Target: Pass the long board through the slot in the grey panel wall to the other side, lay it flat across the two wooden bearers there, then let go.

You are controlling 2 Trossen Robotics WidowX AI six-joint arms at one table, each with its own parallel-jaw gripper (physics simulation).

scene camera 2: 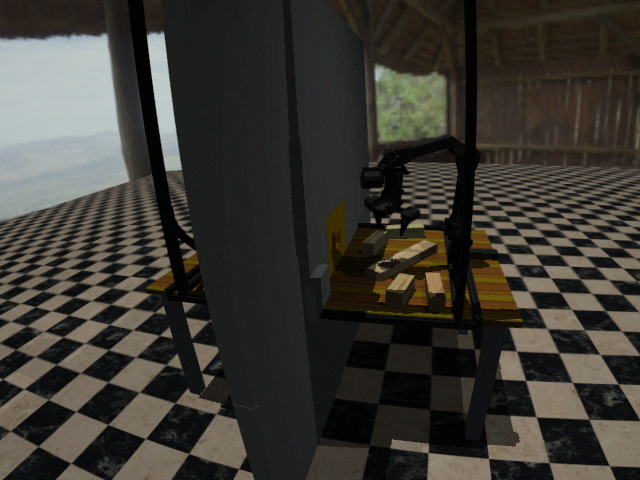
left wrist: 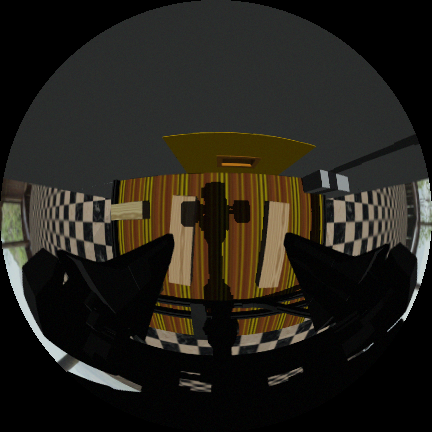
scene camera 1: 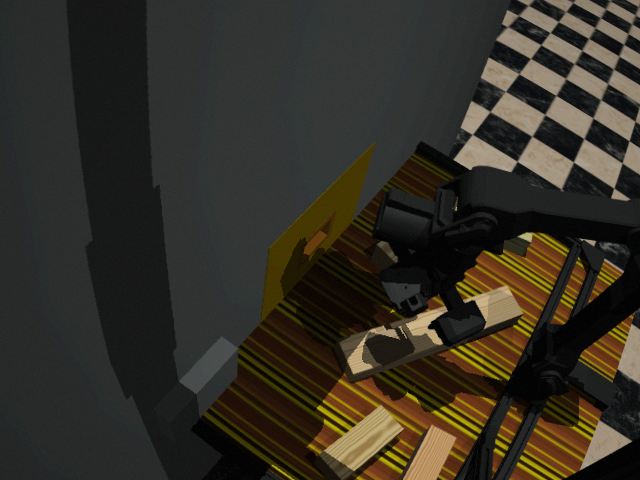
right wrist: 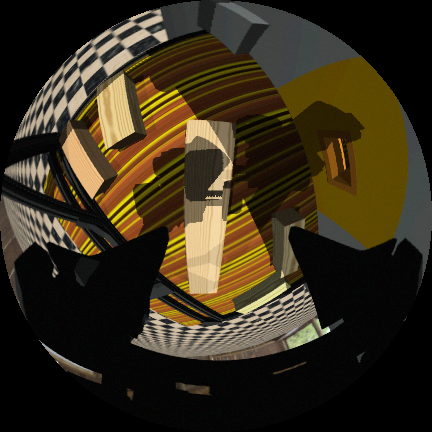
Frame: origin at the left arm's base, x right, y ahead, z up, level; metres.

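Seen in the pictures: left gripper, fingertip midpoint: [left wrist: 230,239]; right gripper, fingertip midpoint: [scene camera 2: 389,231] [scene camera 1: 416,299] [right wrist: 230,232]; left arm's base, link origin: [left wrist: 220,311]; right arm's base, link origin: [scene camera 1: 531,385].
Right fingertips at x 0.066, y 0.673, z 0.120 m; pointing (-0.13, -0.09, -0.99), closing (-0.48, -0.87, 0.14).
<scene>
Pixels of each thing's middle, then the offset from my right fingertips to it.
- long board, body centre: [scene camera 1: 435,331] [right wrist: 204,229] [scene camera 2: 404,258] dy +0.048, dx -0.056, dz -0.123 m
- block, body centre: [left wrist: 129,211] dy -0.353, dx -0.352, dz -0.116 m
The long board [scene camera 1: 498,304] [scene camera 2: 413,253] [right wrist: 205,250] lies flat on the striped table, at an angle to the grey panel wall [scene camera 1: 232,129] [scene camera 2: 232,206] [left wrist: 200,75]. My right gripper [scene camera 1: 433,317] [scene camera 2: 391,226] [right wrist: 230,232] is open and empty, above the board and apart from it. The slot is in a yellow plate [scene camera 1: 351,186] [left wrist: 200,150] [right wrist: 385,150] low on the wall. On the other side, two wooden bearers [left wrist: 182,250] [left wrist: 275,245] lie roughly parallel, apart, pointing toward the wall. My left gripper [left wrist: 230,239] is open and empty above them.
By the board lie wooden blocks [scene camera 1: 361,441] [scene camera 1: 429,454] [scene camera 1: 385,254] [scene camera 1: 518,242]. Another block [left wrist: 129,210] lies at the left edge of the left wrist view. A grey block [scene camera 1: 211,366] [scene camera 2: 319,284] [left wrist: 325,181] [right wrist: 240,25] stands against the wall beside the table.
</scene>
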